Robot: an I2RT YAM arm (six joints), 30 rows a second.
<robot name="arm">
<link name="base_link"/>
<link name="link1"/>
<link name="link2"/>
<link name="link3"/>
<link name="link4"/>
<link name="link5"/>
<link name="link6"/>
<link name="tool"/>
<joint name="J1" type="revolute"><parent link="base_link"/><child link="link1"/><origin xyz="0 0 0.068" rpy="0 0 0"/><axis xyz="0 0 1"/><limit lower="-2.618" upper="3.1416"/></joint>
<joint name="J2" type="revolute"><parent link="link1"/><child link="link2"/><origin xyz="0.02 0.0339 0.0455" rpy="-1.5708 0 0"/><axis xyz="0 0 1"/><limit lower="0" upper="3.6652"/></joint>
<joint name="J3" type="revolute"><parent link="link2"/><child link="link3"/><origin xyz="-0.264 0 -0.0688" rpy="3.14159 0 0"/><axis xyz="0 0 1"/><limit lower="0" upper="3.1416"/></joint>
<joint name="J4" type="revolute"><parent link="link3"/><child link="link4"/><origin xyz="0.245 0.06 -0.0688" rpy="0 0 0"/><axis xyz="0 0 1"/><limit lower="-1.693" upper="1.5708"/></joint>
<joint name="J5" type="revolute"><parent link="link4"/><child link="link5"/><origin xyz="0.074 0.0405 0.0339" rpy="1.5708 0 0"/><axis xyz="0 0 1"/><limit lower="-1.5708" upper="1.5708"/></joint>
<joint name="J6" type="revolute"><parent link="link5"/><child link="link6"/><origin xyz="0.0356 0 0.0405" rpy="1.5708 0 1.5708"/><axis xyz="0 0 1"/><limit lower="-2.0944" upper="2.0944"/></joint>
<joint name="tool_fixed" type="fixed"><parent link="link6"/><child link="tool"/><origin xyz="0 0 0" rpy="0 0 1.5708"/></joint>
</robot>
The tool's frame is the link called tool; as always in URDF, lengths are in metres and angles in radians.
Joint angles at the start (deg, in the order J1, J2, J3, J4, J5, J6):
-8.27, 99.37, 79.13, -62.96, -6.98, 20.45
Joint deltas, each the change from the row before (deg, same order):
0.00, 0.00, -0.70, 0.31, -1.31, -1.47
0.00, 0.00, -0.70, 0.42, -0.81, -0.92
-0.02, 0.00, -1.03, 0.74, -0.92, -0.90
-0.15, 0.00, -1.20, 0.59, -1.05, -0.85
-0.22, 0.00, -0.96, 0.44, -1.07, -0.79
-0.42, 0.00, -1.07, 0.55, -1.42, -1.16
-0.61, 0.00, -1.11, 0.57, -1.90, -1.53
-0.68, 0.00, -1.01, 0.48, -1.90, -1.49
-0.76, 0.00, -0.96, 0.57, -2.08, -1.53
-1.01, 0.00, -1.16, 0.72, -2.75, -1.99
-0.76, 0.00, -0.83, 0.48, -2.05, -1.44
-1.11, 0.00, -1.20, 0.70, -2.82, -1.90
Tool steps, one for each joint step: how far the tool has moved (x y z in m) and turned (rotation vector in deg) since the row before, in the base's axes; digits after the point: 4 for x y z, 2 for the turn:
-0.0010, 0.0010, -0.0030, 1.15, 0.03, 1.60
-0.0009, 0.0006, -0.0030, 0.72, 0.04, 0.99
-0.0011, 0.0006, -0.0044, 0.83, 0.02, 0.96
-0.0020, 0.0001, -0.0052, 1.02, 0.31, 0.78
-0.0018, -0.0003, -0.0041, 1.04, 0.21, 0.64
-0.0021, -0.0012, -0.0045, 1.35, 0.05, 0.82
-0.0024, -0.0019, -0.0045, 1.80, -0.14, 1.00
-0.0024, -0.0022, -0.0040, 1.80, -0.21, 0.86
-0.0022, -0.0026, -0.0037, 1.95, -0.47, 0.80
-0.0028, -0.0034, -0.0043, 2.56, -0.80, 0.97
-0.0021, -0.0025, -0.0030, 1.90, -0.65, 0.64
-0.0032, -0.0037, -0.0043, 2.62, -0.96, 0.69

